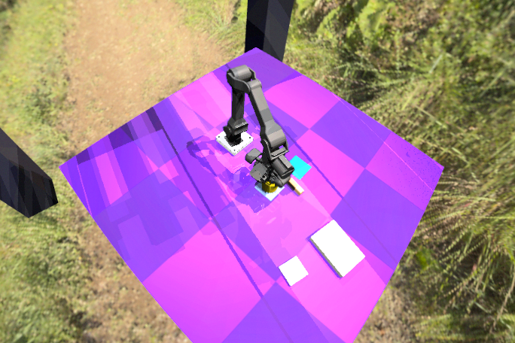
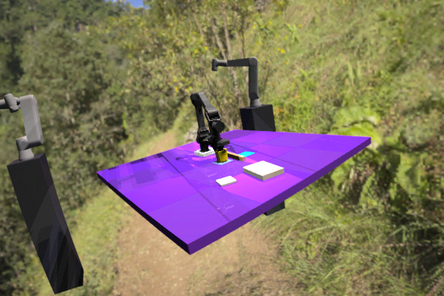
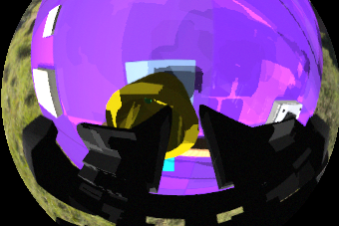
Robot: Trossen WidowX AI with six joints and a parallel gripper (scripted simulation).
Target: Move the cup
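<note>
Right now the light blue pad is 4 cm below my gripper tip and 3 cm ahead of it. The rest, counted from my gripper tip: tan wooden bar 9 cm to the left, 3 cm below, 3 cm ahead; then cyan pad 17 cm to the left, 4 cm below, 2 cm ahead; then yellow cup 2 cm ahead.
</note>
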